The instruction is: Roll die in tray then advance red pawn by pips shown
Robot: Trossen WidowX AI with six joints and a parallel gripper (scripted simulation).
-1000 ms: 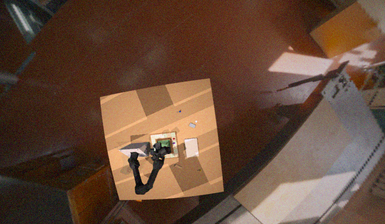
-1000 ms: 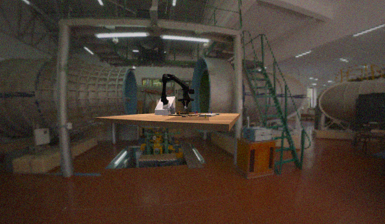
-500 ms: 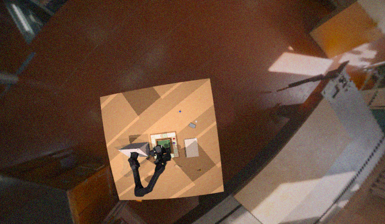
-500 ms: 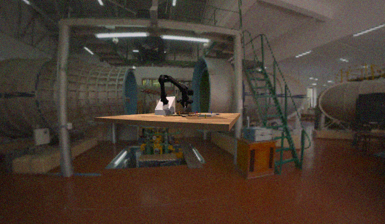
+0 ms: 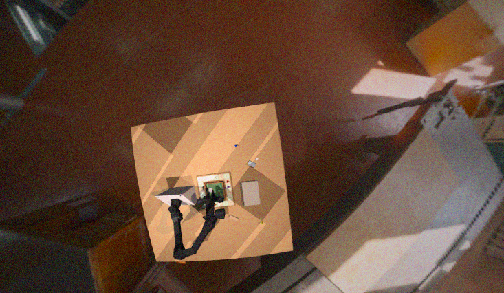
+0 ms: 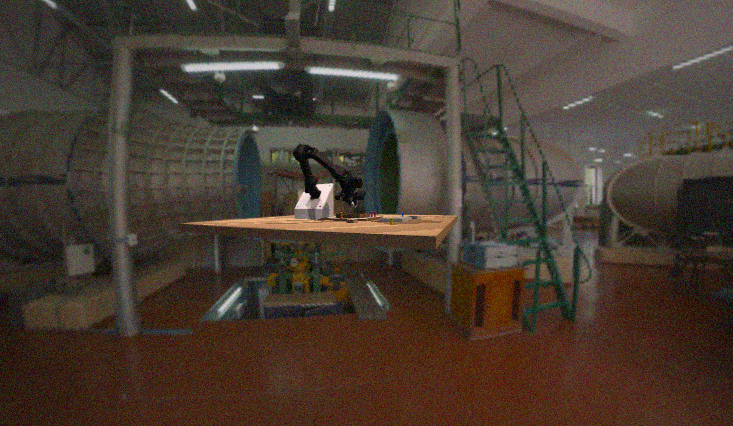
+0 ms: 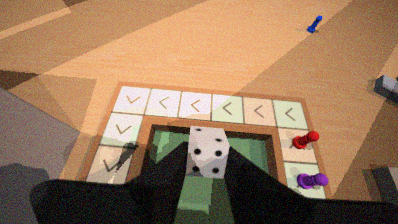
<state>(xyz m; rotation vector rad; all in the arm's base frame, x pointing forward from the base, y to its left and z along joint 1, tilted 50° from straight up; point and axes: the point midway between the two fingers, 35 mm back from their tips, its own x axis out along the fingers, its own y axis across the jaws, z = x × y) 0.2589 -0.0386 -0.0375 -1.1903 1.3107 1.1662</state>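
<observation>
Now: gripper tip 130 mm short of the red pawn, 30 mm to the right of it and 60 mm above it. From my gripper tip the other things lie so: purple pawn: 120 mm ahead, 10 mm to the right, 60 mm below; then green tray: 10 mm ahead, 30 mm to the right, 80 mm below; then die: right at my gripper tip.
</observation>
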